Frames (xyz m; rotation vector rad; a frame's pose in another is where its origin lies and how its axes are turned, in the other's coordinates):
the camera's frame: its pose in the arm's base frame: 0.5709 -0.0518 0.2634 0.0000 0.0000 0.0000
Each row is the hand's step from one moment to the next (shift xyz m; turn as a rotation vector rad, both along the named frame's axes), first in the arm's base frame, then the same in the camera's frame.
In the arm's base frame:
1: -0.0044 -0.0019 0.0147 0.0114 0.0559 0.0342
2: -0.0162 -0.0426 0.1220 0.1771 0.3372 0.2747
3: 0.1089 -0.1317 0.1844 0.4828 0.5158 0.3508
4: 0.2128 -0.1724 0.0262 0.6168 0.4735 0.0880
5: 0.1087 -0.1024 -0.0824 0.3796 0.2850 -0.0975
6: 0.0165 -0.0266 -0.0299 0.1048 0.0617 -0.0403
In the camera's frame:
1: -0.0044 -0.0019 0.0147 0.0114 0.0559 0.0342
2: -0.0162 -0.0426 0.1220 0.1771 0.3372 0.2747
3: 0.1089 -0.1317 0.1844 0.4828 0.5158 0.3508
4: 0.2128 -0.1724 0.0262 0.6168 0.4735 0.0880
5: 0.1087 -0.1024 -0.0824 0.3796 0.2850 -0.0975
6: 0.0165 -0.0266 -0.0299 0.1048 0.0617 -0.0403

